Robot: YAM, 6 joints.
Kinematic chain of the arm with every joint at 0, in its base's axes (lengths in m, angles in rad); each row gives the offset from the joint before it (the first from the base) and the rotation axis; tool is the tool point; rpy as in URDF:
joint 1: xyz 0 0 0.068 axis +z
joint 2: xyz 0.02 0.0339 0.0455 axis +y
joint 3: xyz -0.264 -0.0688 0 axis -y
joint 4: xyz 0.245 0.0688 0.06 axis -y
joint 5: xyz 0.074 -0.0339 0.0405 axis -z
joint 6: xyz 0.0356 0 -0.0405 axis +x
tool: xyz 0 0 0 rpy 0 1.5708 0
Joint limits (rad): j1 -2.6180..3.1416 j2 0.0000..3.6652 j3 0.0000..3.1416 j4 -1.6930..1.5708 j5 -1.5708..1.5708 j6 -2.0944..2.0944
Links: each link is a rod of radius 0.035 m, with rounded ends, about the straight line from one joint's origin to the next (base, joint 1, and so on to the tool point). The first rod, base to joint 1, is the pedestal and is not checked.
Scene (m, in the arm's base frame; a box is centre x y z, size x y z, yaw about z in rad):
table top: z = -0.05
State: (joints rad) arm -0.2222 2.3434 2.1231 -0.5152 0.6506 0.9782
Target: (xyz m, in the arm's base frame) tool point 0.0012 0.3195 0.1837
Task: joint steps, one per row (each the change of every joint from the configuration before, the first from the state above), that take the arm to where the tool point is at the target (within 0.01 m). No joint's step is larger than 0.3 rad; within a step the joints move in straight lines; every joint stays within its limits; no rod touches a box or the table.
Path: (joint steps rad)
1: 0.2627 -0.0739 -0.1227 -0.0798 -0.0271 0.0000
2: 0.2627 -0.0740 -0.1226 -0.0799 -0.0271 0.0000
3: 0.2627 -0.0739 -0.1227 -0.0798 -0.0270 0.0000
4: 0.2627 -0.0740 -0.1226 -0.0799 -0.0271 0.0000
5: 0.2627 -0.0739 -0.1227 -0.0798 -0.0271 0.0000
6: 0.2626 -0.0740 -0.1226 -0.0799 -0.0271 0.0000
7: 0.2627 -0.0739 -0.1227 -0.0798 -0.0271 0.0000

